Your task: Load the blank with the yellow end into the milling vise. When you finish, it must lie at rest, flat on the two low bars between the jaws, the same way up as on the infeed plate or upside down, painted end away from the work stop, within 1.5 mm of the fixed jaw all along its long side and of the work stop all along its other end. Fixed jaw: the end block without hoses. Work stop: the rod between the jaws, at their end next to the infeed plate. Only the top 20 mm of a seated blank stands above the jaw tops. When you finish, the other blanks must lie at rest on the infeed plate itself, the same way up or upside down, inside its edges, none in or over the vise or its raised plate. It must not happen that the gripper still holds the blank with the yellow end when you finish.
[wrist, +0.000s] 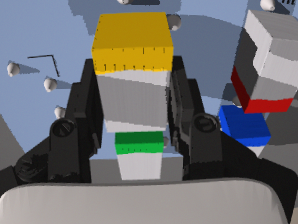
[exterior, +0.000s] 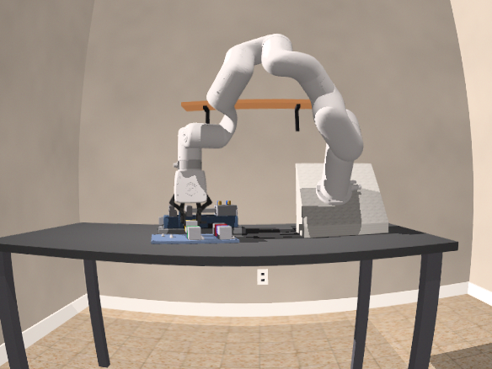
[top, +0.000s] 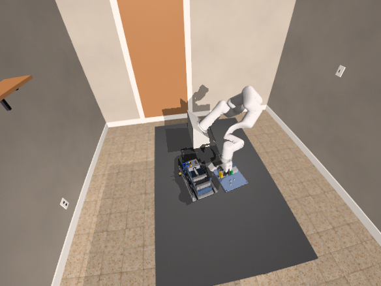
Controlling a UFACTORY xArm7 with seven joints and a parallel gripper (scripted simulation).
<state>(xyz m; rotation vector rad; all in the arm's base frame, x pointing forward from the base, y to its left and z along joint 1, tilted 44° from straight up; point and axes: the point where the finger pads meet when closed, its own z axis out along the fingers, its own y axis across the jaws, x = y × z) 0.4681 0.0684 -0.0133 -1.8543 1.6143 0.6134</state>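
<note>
The blue infeed plate is 10 mm behind my hand, 40 mm to the left of it and 60 mm below it. The rest, counted from my hand: green-end blank (10 mm behind, 90 mm to the left, 30 mm below); red-ended blank (90 mm behind, 10 mm to the right, 30 mm below); blue-end blank (100 mm behind, 80 mm to the left, 30 mm below).
</note>
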